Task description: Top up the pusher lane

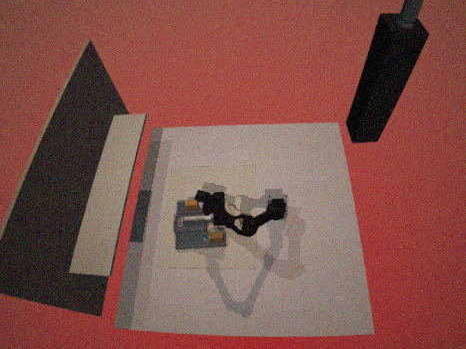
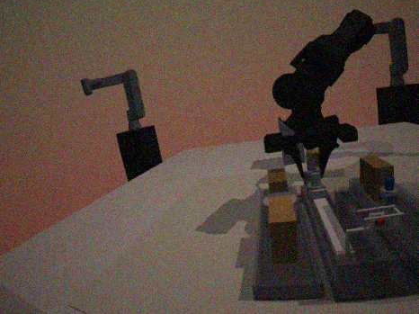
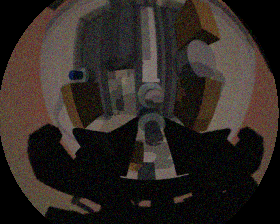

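Now: gripper tip 140 mm past the box, 30 mm to the right of it and 10 mm above it. From my gripper tip the other things lie so: grey rack 150 mm ahead, 30 mm to the left, 30 mm below; white pusher piece 140 mm ahead, 30 mm to the left; red piece 220 mm ahead, 40 mm to the left, 20 mm above.
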